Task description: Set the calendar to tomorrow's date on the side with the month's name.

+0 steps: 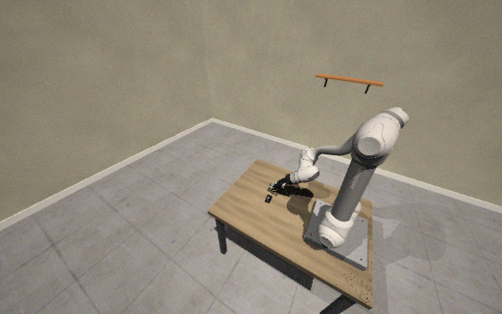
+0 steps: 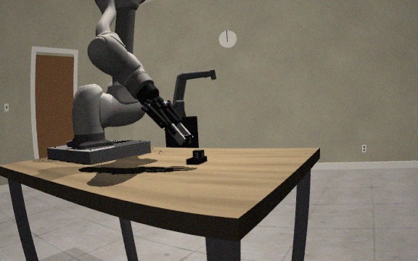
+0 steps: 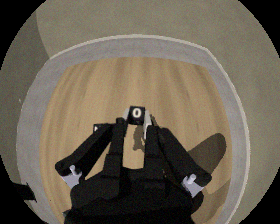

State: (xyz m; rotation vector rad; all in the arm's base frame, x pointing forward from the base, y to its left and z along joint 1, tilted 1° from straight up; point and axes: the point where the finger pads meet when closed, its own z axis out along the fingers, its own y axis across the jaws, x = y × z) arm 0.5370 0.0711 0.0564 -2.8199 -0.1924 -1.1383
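My gripper is now 100 mm above the dark calendar tray, 80 mm to the right of it and 20 mm past it. From my hand the other things lie so: dark cube 20 mm below, 20 mm ahead.
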